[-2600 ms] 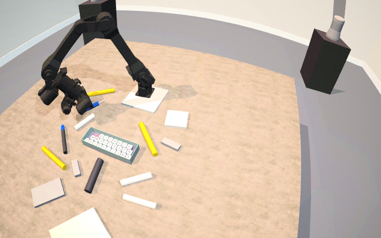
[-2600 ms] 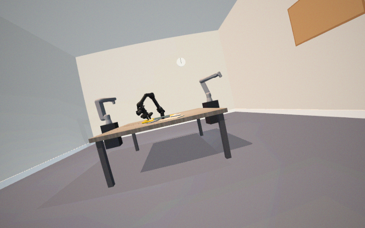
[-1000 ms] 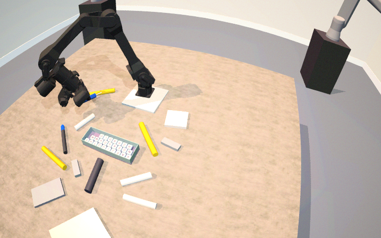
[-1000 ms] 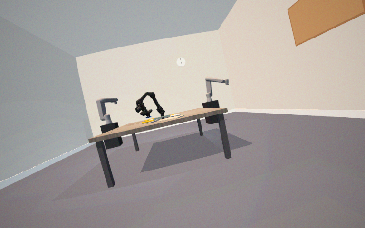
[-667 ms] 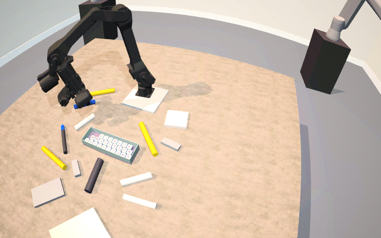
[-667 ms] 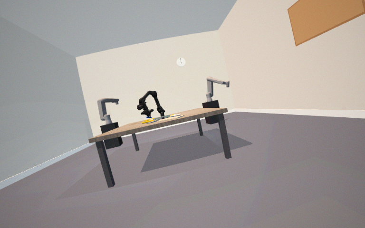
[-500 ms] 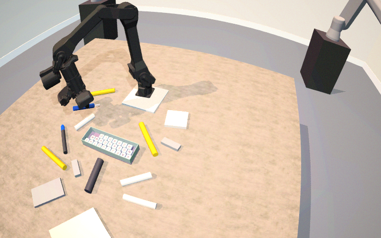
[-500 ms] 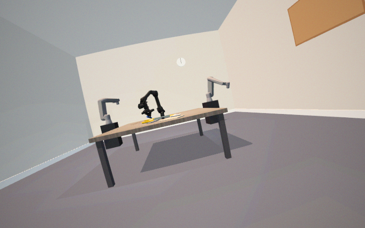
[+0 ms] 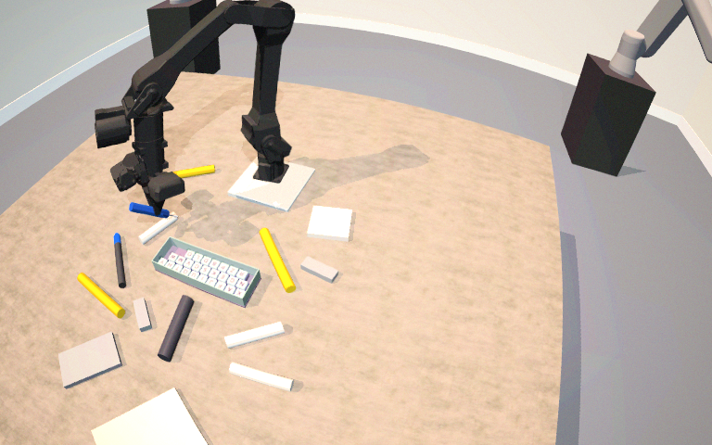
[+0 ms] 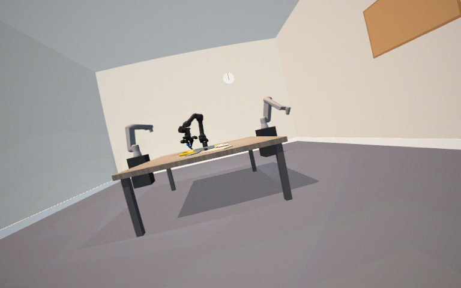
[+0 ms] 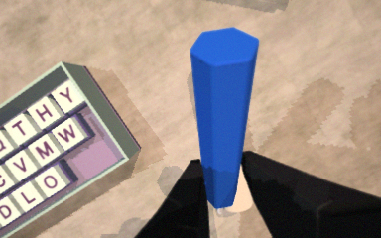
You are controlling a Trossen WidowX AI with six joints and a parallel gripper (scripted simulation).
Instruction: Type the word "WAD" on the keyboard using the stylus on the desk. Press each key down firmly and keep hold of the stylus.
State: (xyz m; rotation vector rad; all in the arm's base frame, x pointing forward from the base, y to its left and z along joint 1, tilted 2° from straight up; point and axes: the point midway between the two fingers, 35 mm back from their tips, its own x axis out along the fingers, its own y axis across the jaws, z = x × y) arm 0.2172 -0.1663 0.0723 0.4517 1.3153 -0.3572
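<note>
Right now the blue stylus is 1 cm behind my gripper tip, 1 cm to the left of it and 1 cm below it. The rest, counted from my gripper tip: W key (6 cm ahead, 7 cm to the left, 4 cm below); then yellow cylinder (17 cm behind, 4 cm to the right, 4 cm below).
</note>
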